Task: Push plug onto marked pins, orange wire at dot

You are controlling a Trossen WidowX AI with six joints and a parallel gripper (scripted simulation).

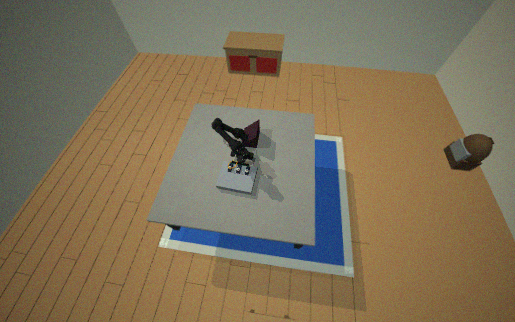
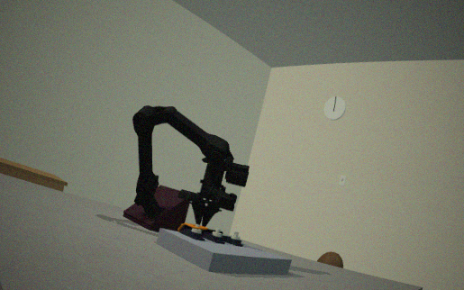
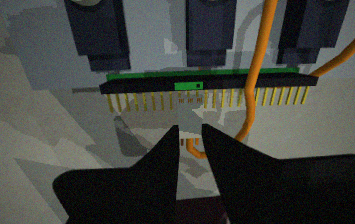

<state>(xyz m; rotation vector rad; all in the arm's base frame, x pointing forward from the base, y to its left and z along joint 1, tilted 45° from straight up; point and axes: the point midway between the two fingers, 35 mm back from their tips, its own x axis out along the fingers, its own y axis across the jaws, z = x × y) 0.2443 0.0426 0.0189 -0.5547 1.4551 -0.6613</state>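
The green band lies 40 mm ahead of my gripper tip. The rest, counted from my gripper tip: grey printed holder: 190 mm ahead, 30 mm to the right, 50 mm below.
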